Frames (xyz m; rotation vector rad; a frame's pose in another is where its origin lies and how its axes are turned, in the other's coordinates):
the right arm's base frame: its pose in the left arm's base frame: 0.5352 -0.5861 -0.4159 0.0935 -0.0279 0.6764
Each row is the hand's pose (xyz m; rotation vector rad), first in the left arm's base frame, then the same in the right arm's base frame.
Working: the left arm's base frame: its pose in the right arm's base frame: -0.0283 0.8220 0.3556 -0.0935 0.0279 -0.6764

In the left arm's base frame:
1: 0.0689 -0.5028 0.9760 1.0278 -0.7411 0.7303
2: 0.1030 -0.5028 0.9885 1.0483 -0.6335 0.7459
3: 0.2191 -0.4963 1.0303 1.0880 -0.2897 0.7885
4: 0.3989 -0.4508 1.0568 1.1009 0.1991 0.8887
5: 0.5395 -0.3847 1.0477 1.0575 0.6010 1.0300
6: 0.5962 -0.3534 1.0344 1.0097 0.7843 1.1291
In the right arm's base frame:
1: -0.2334 0.4642 1.3754 0.6355 -0.9499 0.1617
2: -0.2061 0.4439 1.3880 0.6877 -0.8571 0.1660
3: -0.1092 0.3794 1.4295 0.8320 -0.5540 0.1792
4: 0.0609 0.3042 1.4524 0.9977 -0.1096 0.2559
5: 0.2112 0.2667 1.4377 1.0838 0.2704 0.3921
6: 0.2742 0.2545 1.4217 1.0970 0.4509 0.4923

